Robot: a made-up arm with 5 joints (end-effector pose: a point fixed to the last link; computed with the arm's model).
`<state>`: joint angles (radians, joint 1 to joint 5).
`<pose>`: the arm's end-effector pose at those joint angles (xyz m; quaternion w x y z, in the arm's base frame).
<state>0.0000 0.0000 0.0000 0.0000 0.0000</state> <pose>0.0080 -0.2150 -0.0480 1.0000 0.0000 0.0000 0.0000</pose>
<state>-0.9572 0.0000 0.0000 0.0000 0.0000</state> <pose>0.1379 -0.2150 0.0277 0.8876 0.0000 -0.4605 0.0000</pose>
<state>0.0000 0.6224 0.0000 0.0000 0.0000</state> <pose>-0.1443 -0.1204 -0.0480 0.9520 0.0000 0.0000 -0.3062</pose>
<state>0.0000 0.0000 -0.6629 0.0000 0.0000</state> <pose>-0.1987 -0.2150 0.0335 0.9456 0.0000 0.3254 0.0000</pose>
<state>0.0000 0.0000 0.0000 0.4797 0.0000</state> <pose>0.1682 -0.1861 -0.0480 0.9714 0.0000 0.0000 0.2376</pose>
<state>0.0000 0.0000 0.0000 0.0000 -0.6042</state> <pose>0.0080 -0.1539 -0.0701 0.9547 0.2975 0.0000 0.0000</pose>
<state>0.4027 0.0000 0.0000 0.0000 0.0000</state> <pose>-0.0565 -0.2150 -0.0381 0.9798 0.0000 0.2000 0.0000</pose>
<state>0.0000 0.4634 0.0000 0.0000 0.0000</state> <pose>-0.1115 -0.1533 -0.0480 0.9733 0.0000 0.0000 -0.2296</pose>
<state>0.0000 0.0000 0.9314 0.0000 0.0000</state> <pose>0.2877 -0.2150 0.0775 0.8935 0.0000 -0.4490 0.0000</pose>
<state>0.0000 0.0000 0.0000 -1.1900 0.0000</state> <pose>-0.2963 0.0194 -0.0480 0.8281 0.0000 0.0000 -0.5605</pose>
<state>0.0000 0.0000 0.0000 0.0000 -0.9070</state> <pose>0.0080 -0.1211 -0.0666 0.8989 0.4381 0.0000 0.0000</pose>
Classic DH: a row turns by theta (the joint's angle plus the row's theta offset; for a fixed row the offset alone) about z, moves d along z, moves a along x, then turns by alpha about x. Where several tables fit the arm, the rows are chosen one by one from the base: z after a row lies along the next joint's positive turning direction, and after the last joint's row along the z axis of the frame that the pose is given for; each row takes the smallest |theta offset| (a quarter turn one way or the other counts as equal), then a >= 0, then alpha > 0; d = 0 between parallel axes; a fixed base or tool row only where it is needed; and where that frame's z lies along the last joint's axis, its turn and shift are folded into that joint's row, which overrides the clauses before.
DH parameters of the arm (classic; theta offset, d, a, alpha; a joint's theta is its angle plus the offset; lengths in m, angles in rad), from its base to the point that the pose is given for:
base (fixed): 0 0.115 0 -1.5708
joint 1: 0 0.069 0.079 -1.5708
joint 2: 0 -0.178 -0.056 -1.5708
joint 3: 0 -0.058 0.006 -1.5708
joint 4: -1.5708 -0.254 0.276 1.5708
joint 5: 0 0.021 0.066 -1.5708
tool (fixed): 1.5708 -0.087 0 0

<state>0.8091 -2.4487 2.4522 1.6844 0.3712</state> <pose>0.5732 -0.0860 0.4654 0.2737 0.3959 -0.8761 -0.0270</pose>
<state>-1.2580 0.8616 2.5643 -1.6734 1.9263</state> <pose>-0.0181 -0.0883 0.5025 0.1259 0.6350 -0.4376 -0.6240</pose>
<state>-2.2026 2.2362 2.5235 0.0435 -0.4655</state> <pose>-0.2596 0.0942 -0.3283 0.2495 0.2136 0.5020 0.8001</pose>
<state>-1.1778 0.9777 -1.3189 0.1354 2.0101</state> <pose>-0.2001 0.0856 -0.0792 0.8551 -0.5098 0.0922 -0.0207</pose>
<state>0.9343 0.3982 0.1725 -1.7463 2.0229</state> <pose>-0.1293 0.3239 0.2401 0.0515 0.5698 -0.7647 0.2965</pose>
